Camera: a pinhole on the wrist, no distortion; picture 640 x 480 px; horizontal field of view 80.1 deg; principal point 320.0 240.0 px. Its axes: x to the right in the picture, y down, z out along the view. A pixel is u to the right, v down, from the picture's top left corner.
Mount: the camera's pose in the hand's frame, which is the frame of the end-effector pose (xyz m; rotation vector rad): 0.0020 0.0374 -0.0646 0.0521 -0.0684 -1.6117
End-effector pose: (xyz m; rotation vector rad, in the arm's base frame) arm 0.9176 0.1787 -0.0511 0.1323 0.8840 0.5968
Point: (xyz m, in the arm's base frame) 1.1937 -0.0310 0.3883
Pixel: 457 76
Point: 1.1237 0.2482 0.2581
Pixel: 293 200
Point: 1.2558 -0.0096 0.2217
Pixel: 524 175
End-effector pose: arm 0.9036 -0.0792 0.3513 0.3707 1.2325 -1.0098
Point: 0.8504 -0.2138 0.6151
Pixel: outside the picture
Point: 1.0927 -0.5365 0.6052
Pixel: 453 253
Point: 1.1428 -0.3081 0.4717
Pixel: 326 257
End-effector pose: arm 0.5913 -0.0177 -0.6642 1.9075 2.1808 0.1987
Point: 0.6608 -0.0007 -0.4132
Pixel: behind the camera
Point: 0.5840 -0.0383 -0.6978
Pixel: 546 205
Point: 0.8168 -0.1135 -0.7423
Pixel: 75 50
